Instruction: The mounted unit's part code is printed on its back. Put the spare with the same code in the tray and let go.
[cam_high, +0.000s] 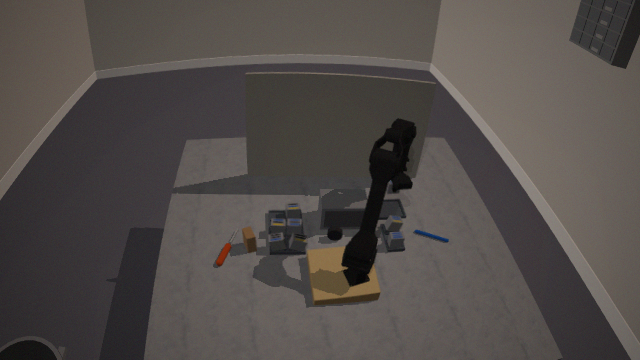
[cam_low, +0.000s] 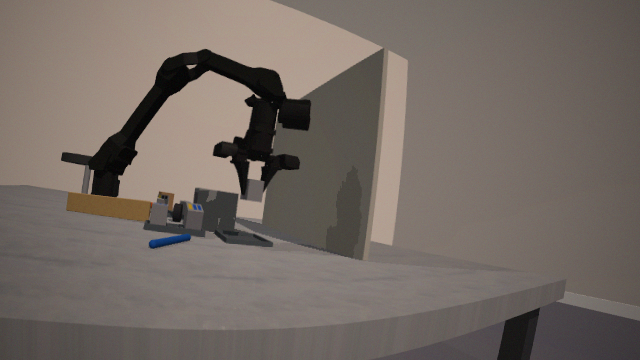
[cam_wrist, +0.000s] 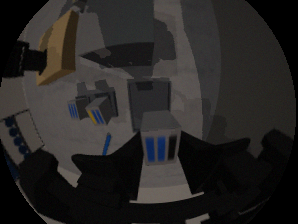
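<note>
Right now the dark tray is 90 mm below my gripper tip, 10 mm to the left of it and 10 mm behind it. Round my gripper tip: grey mounted unit (200 mm to the left, 50 mm below, 10 mm behind); blue pen (190 mm behind, 100 mm to the right, 90 mm below); grey spare unit (20 mm above).
</note>
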